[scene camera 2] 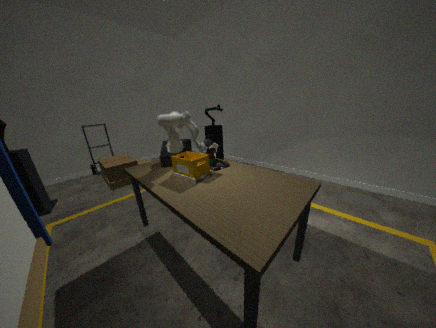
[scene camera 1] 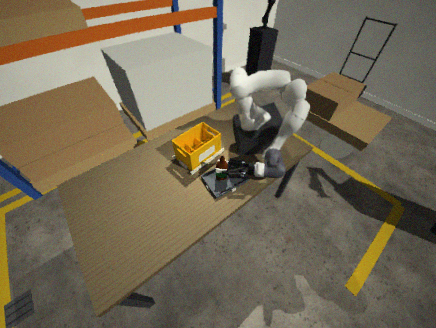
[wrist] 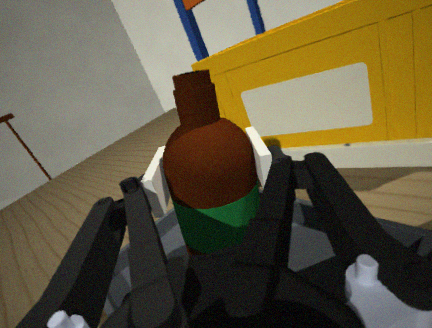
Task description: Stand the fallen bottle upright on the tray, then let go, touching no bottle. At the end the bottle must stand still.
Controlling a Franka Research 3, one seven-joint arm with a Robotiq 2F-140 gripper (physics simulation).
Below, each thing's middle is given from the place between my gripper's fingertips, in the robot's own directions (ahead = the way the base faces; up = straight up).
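Brown bottle (wrist: pixel 208 161): my hand 20 mm past it, 20 mm to the right of it, 10 mm above it.
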